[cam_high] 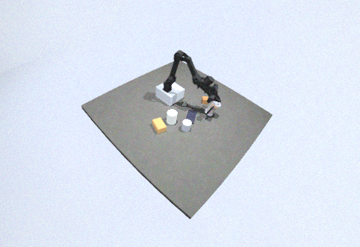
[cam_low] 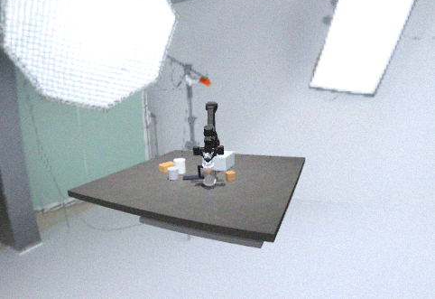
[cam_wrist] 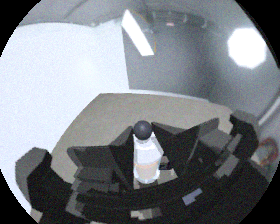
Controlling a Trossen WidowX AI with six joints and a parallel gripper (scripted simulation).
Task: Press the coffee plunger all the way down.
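Right now the coffee press is 80 mm below my gripper tip, 30 mm behind it and 20 mm to the right of it.
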